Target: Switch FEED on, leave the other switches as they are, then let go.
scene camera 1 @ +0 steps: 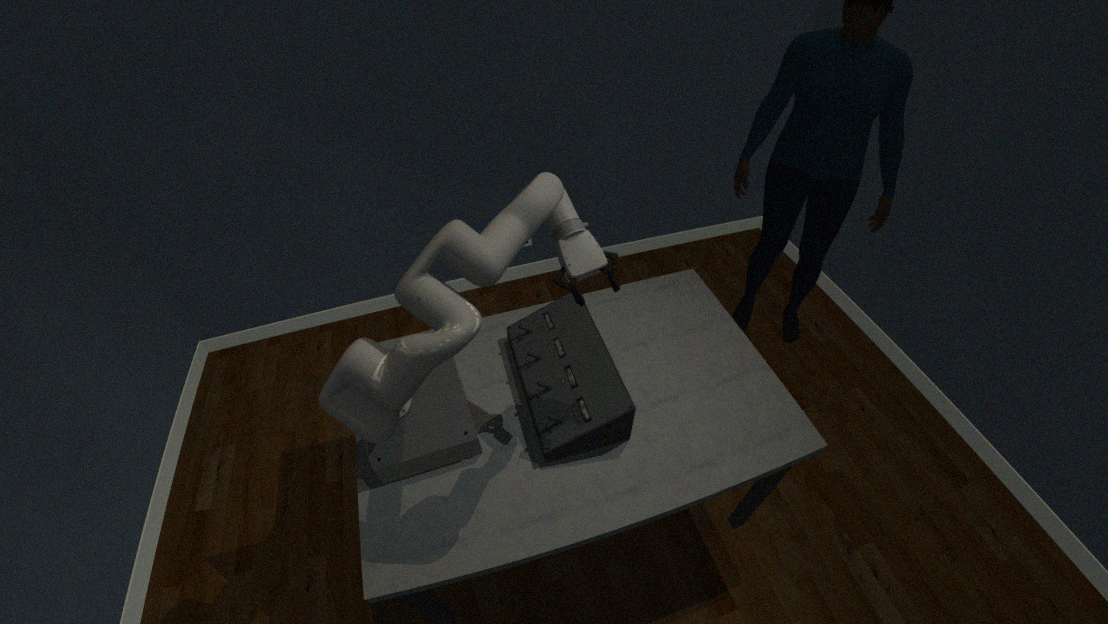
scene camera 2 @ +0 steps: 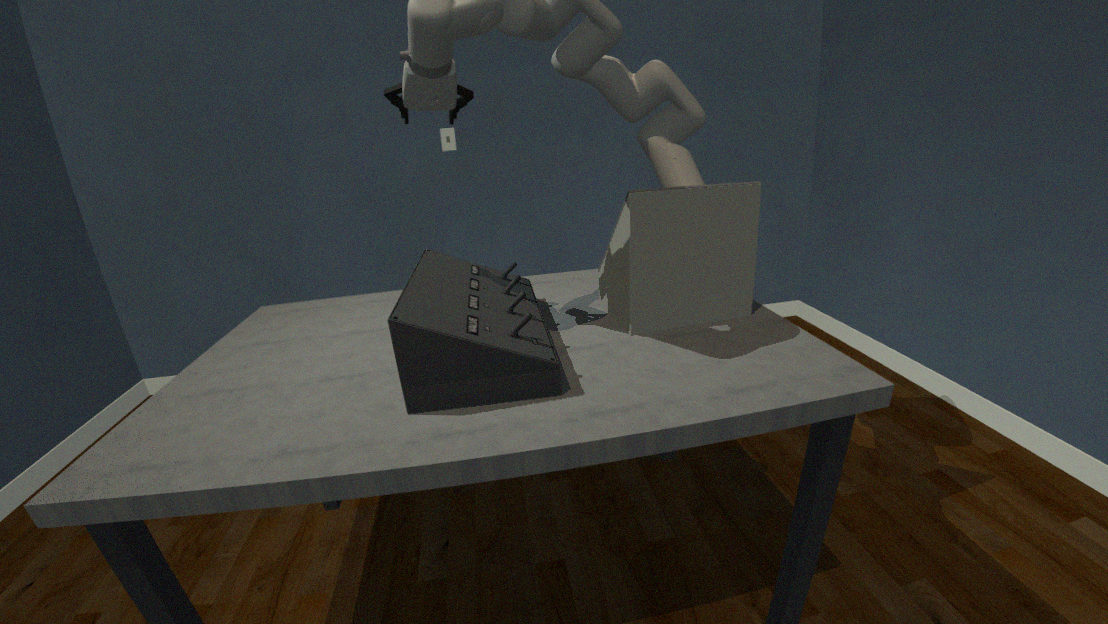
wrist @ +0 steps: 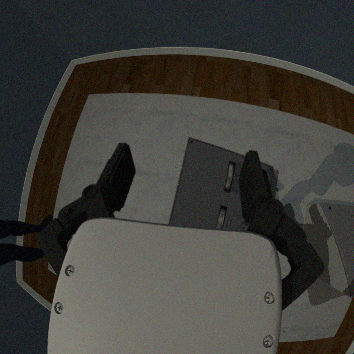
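Seen in the pictures: gripper, fingertip midpoint: (scene camera 1: 600,297) (scene camera 2: 428,118) (wrist: 186,159); arm's base at its link origin: (scene camera 2: 696,218).
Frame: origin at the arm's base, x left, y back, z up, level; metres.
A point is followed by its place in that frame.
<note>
A dark, sloped switch box (scene camera 1: 604,387) @[x -0.148, y -0.569, z -0.071 m] (scene camera 2: 434,298) @[x 0.099, y -0.591, z -0.073 m] (wrist: 197,190) @[x -0.125, y -0.572, z -0.071 m] stands on the table. Several thin dark levers, among them the nearest lever (scene camera 2: 524,324) @[x 0.198, y -0.445, z -0.110 m] and the farthest lever (scene camera 2: 509,271) @[x -0.160, y -0.413, z -0.112 m], stand in a row along its lower side. Each has a small pale label plate, such as the nearest plate (scene camera 2: 472,324) @[x 0.184, y -0.532, z -0.101 m] and one in the wrist view (wrist: 229,176) @[x -0.173, y -0.494, z -0.102 m]. The lettering is too small and dark to read, so I cannot tell which is FEED or which are on. My gripper (scene camera 1: 598,295) @[x -0.117, y -0.557, z 0.250 m] (scene camera 2: 428,121) @[x -0.117, y -0.557, z 0.250 m] (wrist: 186,159) @[x -0.117, y -0.557, z 0.250 m] is open and empty, high above the box and touching nothing.
The arm's pale base block (scene camera 1: 434,418) @[x -0.066, y -0.100, z -0.066 m] (scene camera 2: 693,255) @[x 0.087, y -0.058, z -0.059 m] stands on the table (scene camera 1: 697,372) @[x -0.130, y -0.932, z -0.220 m] (scene camera 2: 271,387) @[x 0.055, y -0.937, z -0.220 m], on the lever side of the box. A person (scene camera 1: 841,108) stands beyond a table corner. A small outlet plate (scene camera 2: 448,139) is on the wall. The lighting is dim.
</note>
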